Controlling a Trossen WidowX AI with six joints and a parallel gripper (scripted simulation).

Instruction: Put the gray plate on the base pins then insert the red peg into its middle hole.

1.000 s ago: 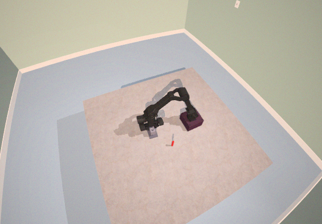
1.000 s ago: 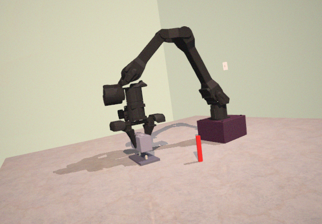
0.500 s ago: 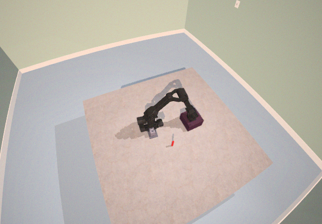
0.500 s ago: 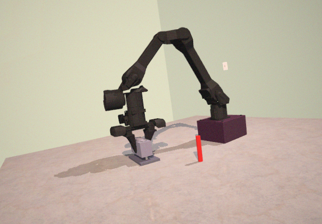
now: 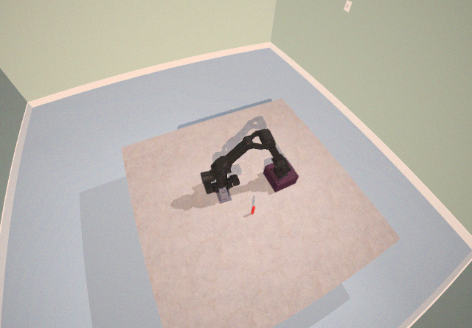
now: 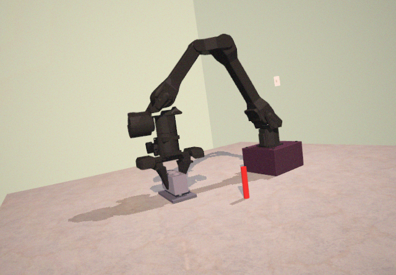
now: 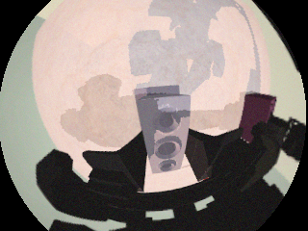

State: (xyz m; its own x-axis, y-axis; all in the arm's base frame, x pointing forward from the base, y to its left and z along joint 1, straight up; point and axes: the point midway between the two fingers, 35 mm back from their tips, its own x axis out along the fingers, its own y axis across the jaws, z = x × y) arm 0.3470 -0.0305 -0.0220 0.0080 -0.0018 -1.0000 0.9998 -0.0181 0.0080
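The gray base lies 20 mm below my gripper tip. The rest, counted from my gripper tip: red peg: 170 mm to the left, 120 mm behind, 10 mm above; then gray plate: 30 mm above.
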